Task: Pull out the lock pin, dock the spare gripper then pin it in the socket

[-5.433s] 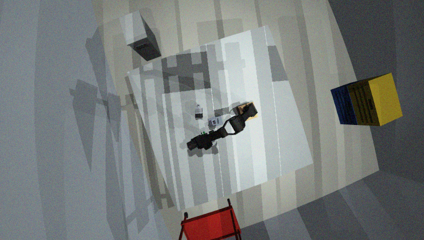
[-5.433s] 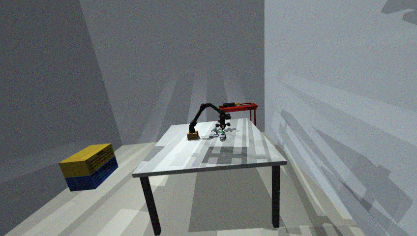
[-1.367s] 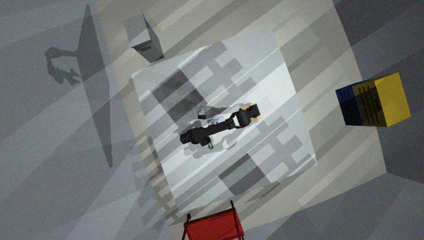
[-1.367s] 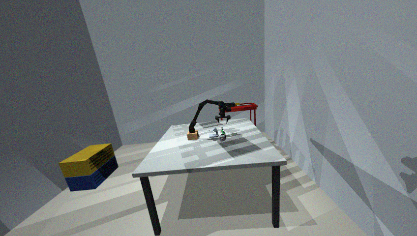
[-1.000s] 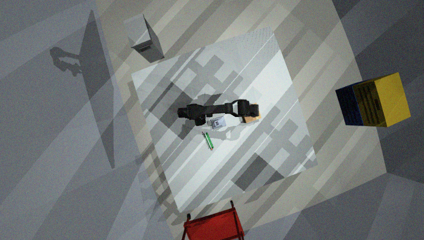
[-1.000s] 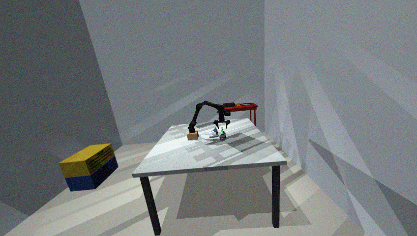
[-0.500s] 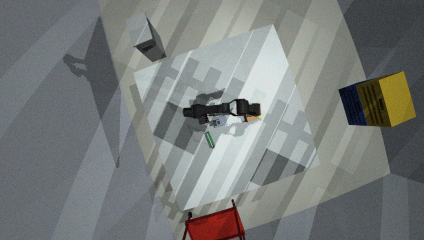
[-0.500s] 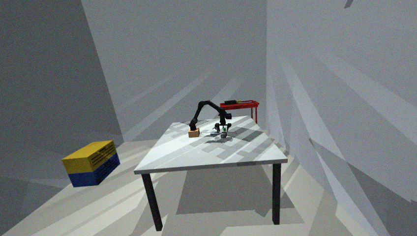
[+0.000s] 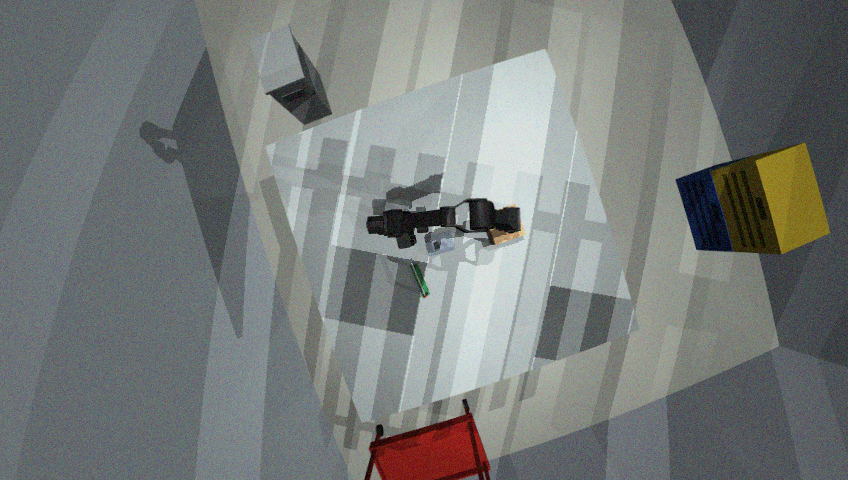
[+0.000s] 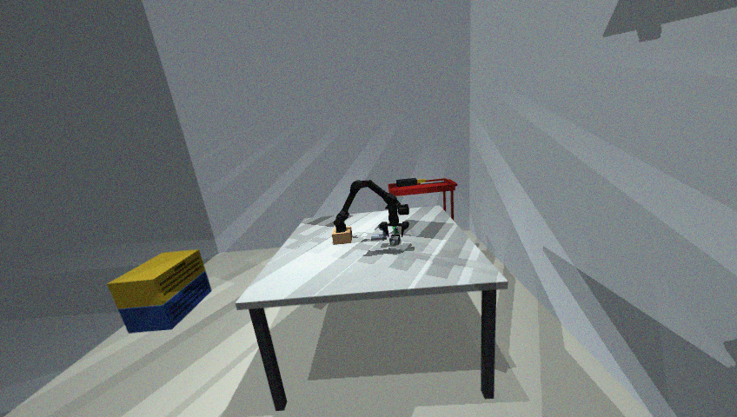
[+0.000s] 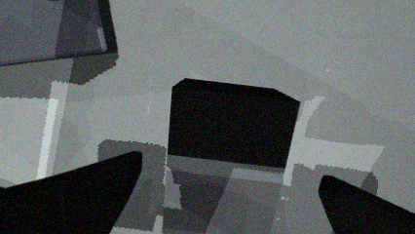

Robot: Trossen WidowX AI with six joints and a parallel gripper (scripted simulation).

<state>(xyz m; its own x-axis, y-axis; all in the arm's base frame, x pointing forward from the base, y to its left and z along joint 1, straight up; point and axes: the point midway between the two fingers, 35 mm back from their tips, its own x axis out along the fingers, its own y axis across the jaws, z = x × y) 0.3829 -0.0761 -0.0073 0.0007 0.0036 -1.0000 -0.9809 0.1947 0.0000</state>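
Now: gripper tip 10 mm past the spare gripper, 10 mm to the left of it and 20 mm above it. From my gripper tip the other things lie so: green part: 230 mm to the left, 20 mm below; grey mount: 100 mm behind, 100 mm to the left, 10 mm above.
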